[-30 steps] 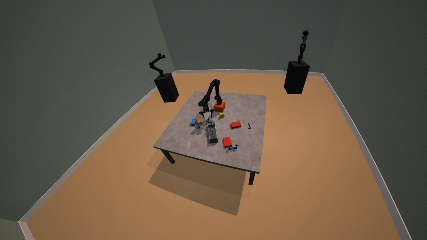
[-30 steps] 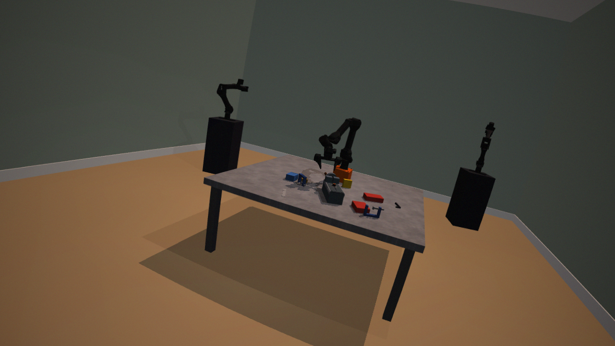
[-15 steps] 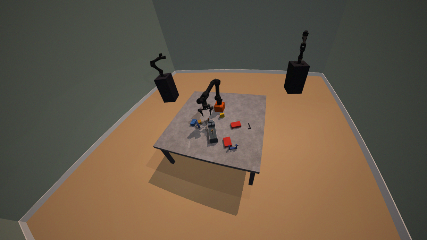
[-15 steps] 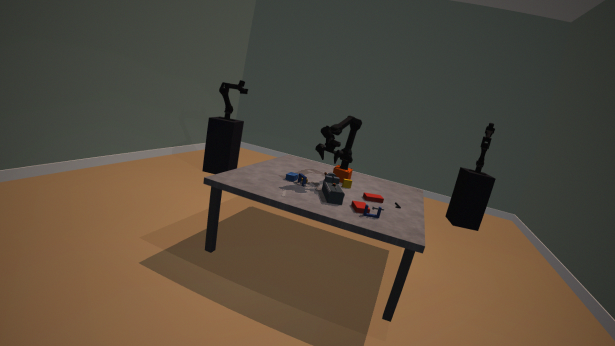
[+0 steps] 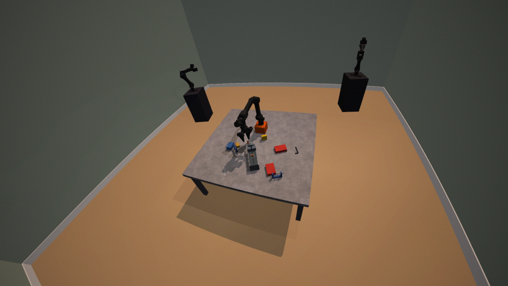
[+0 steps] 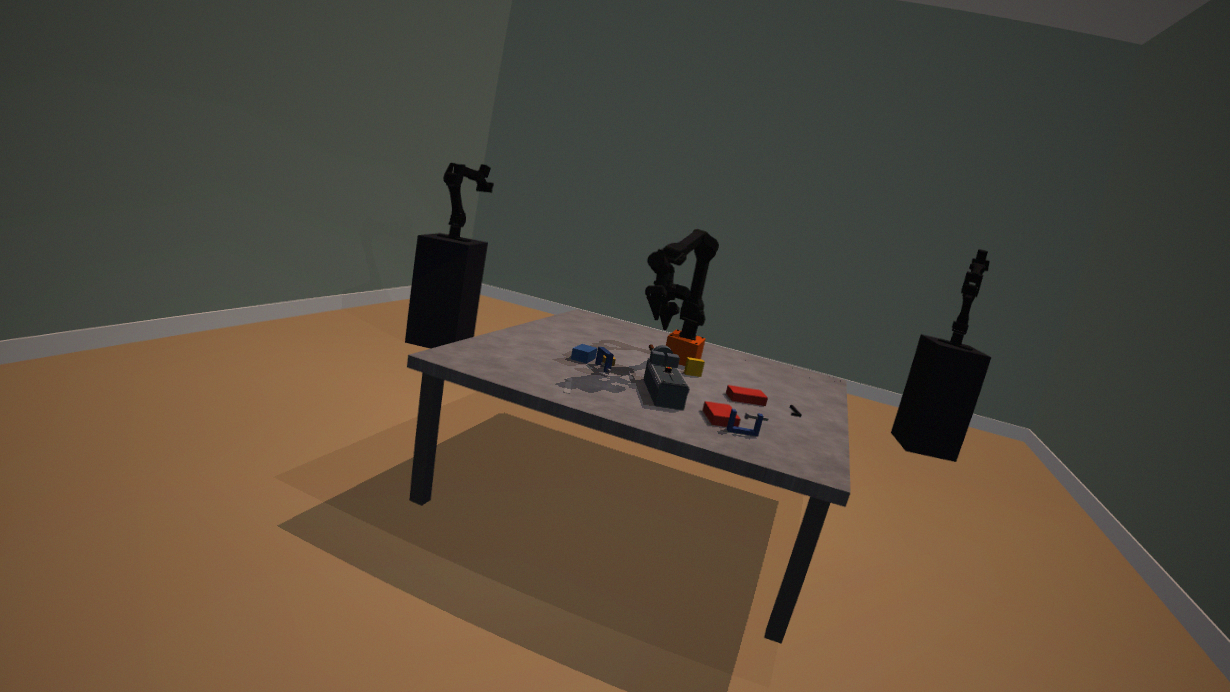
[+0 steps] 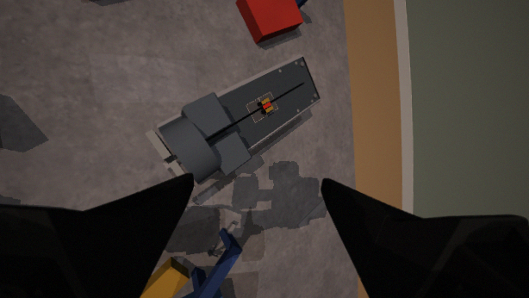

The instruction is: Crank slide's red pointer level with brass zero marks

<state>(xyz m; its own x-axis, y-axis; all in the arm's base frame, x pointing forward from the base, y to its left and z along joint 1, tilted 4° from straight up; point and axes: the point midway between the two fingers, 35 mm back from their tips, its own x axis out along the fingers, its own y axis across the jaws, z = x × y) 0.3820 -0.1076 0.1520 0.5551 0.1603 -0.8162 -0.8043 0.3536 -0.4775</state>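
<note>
My gripper tip is now 80 mm past the brown crank handle, 20 mm to the left of it and 100 mm above it. Also, from my gripper tip: yellow cube (230 mm behind, 140 mm to the left, 170 mm below); then red pointer (90 mm ahead, 50 mm to the left, 120 mm below); then blue block (110 mm behind, 240 mm to the right, 180 mm below).
</note>
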